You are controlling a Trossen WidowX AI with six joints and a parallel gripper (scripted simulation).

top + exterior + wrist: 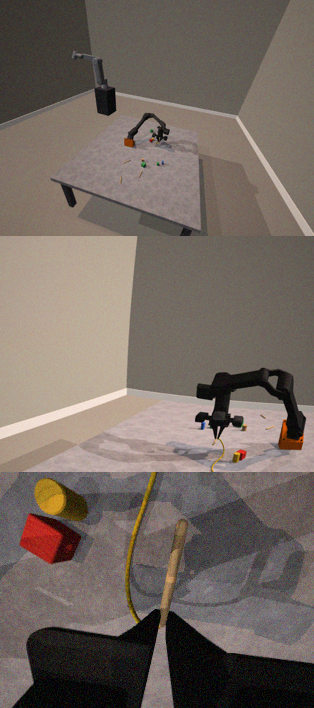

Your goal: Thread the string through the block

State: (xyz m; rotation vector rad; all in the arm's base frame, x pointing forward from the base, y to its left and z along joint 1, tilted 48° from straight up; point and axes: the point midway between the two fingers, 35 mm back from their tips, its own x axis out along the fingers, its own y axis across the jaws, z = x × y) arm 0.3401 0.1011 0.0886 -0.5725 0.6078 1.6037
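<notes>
Right now my gripper tip is 2 cm to the right of the thin wooden stick. Also, from my gripper tip: round wooden button: 23 cm to the left, 5 cm below, 5 cm behind; then yellow cylinder: 10 cm behind, 7 cm to the left, 4 cm below; then red block: 12 cm behind, 4 cm to the left, 4 cm below.
</notes>
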